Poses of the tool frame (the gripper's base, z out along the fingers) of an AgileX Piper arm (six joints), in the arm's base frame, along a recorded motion.
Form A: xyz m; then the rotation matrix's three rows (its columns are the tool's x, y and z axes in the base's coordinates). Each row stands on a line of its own.
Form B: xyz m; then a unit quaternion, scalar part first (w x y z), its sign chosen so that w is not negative. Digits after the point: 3 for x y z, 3 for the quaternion.
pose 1, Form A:
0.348 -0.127 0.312
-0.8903 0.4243 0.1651
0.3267 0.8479 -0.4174
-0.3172 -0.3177 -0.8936
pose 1, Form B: 0.348 -0.127 0.312 0.127 0.197 0.953 -0.193
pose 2, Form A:
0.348 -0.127 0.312
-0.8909 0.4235 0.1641
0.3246 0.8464 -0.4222
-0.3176 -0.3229 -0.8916
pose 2, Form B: 0.348 -0.127 0.312 0.126 0.196 0.952 -0.196
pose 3, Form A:
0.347 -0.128 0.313
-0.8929 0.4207 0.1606
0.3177 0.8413 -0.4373
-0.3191 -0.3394 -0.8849
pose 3, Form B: 0.347 -0.128 0.313 0.126 0.194 0.951 -0.204
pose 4, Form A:
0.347 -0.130 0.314
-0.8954 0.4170 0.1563
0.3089 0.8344 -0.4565
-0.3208 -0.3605 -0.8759
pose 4, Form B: 0.347 -0.130 0.314 0.126 0.191 0.949 -0.215
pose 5, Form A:
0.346 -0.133 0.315
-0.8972 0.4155 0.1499
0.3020 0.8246 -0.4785
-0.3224 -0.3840 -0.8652
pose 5, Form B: 0.346 -0.133 0.315 0.125 0.189 0.947 -0.228
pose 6, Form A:
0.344 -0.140 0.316
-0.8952 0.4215 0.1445
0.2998 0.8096 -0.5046
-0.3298 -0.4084 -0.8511
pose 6, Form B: 0.344 -0.140 0.316 0.126 0.191 0.943 -0.242
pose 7, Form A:
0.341 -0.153 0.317
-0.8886 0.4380 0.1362
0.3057 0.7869 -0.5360
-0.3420 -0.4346 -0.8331
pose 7, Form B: 0.341 -0.153 0.317 0.128 0.199 0.937 -0.259
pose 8, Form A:
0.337 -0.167 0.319
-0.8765 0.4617 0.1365
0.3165 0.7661 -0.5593
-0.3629 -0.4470 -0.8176
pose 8, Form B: 0.337 -0.167 0.319 0.134 0.209 0.930 -0.271
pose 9, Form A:
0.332 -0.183 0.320
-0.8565 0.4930 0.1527
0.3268 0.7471 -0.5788
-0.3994 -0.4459 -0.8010
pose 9, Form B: 0.332 -0.183 0.320 0.150 0.222 0.923 -0.278
